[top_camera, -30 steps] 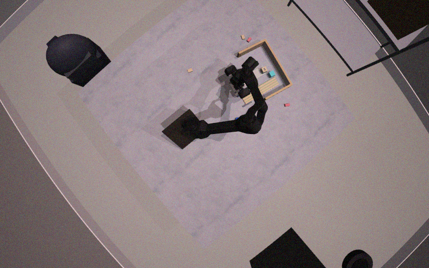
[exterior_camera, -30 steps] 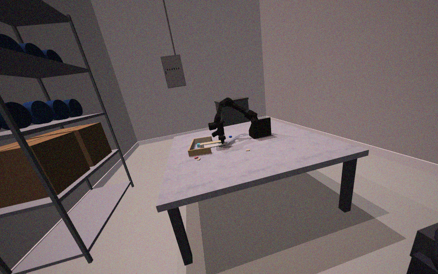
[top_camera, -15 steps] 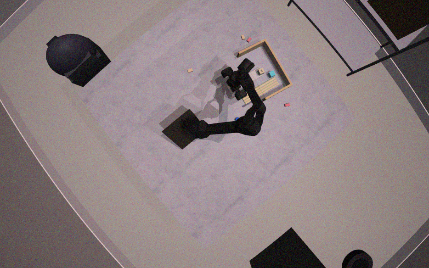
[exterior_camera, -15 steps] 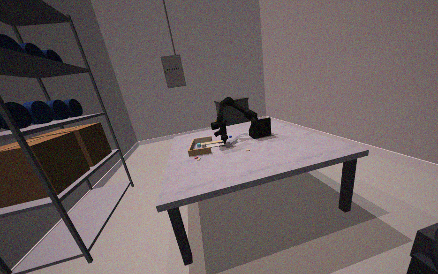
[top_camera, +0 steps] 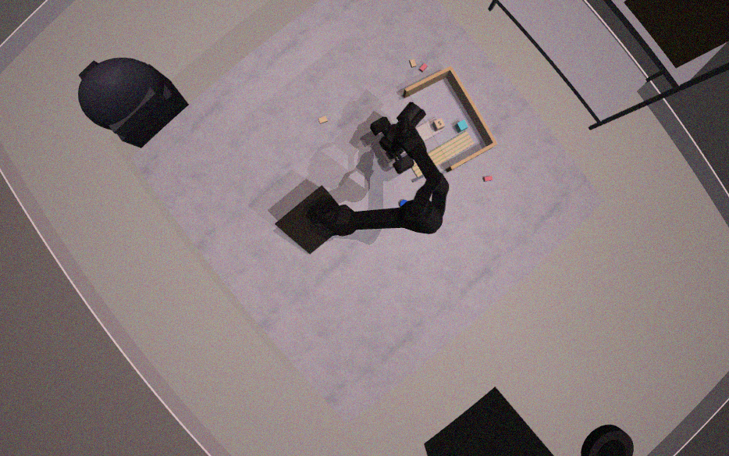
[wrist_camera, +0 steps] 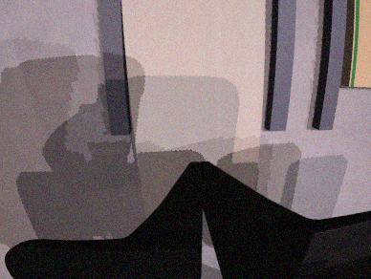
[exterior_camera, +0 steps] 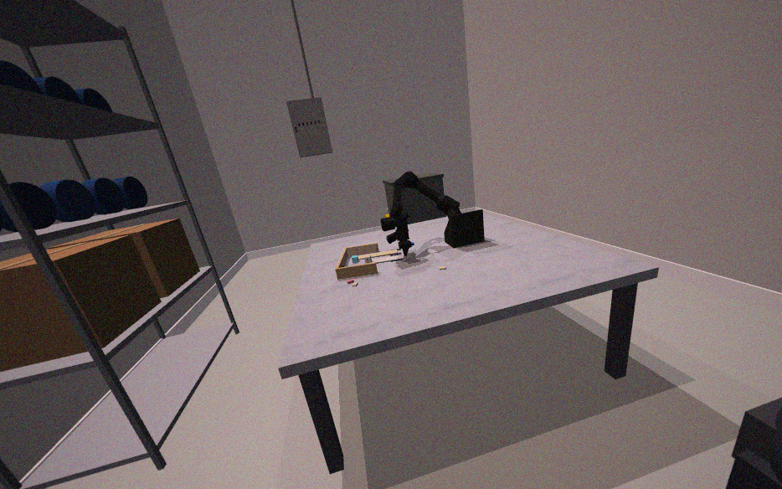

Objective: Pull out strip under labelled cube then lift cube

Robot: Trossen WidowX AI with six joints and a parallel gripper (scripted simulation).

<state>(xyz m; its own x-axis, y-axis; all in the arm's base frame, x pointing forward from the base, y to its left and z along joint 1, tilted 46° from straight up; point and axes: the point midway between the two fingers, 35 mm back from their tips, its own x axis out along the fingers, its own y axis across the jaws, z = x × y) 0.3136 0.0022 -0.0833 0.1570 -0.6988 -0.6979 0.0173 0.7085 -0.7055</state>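
My gripper tip is 9 cm short of the pale strip. Round my gripper tip: labelled cube (20 cm ahead, 1 cm to the right, 2 cm above).
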